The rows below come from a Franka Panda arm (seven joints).
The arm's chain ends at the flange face. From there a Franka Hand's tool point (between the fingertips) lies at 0.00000 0.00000 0.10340 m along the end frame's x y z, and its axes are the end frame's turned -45 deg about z.
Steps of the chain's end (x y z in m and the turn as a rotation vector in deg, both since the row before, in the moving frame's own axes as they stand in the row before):
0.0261, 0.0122, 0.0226, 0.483, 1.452, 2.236
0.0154, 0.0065, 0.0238, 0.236, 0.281, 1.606
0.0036, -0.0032, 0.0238, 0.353, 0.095, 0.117
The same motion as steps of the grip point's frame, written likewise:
0.0123, 0.0284, 0.0226, -0.685, 1.368, 2.236
0.0070, 0.0156, 0.0238, -0.032, 0.366, 1.606
0.0054, 0.0000, 0.0238, 0.182, 0.317, 0.117

